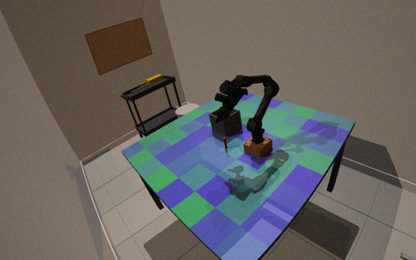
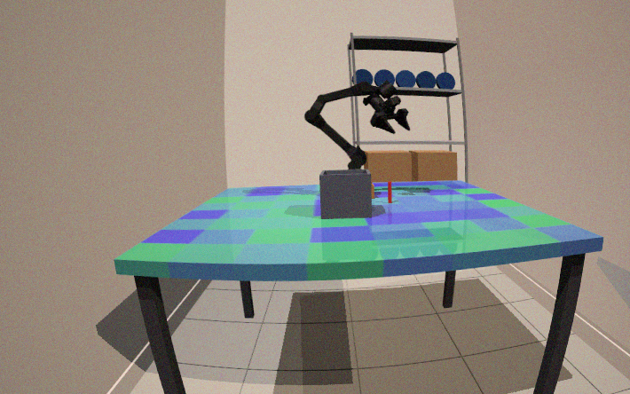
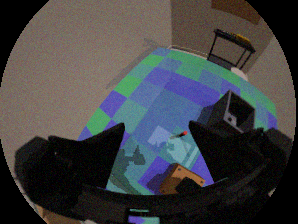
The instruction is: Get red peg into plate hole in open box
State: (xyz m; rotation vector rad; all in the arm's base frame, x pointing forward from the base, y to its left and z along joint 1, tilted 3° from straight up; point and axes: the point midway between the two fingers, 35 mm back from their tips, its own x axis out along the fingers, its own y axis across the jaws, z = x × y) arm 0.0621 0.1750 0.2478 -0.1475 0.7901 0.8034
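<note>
Right now my gripper tip is 7 cm short of the red peg, 6 cm to the left of it and 23 cm above it. The rest, counted from my gripper tip: light grey plate (26 cm ahead, 21 cm to the right, 22 cm below).
</note>
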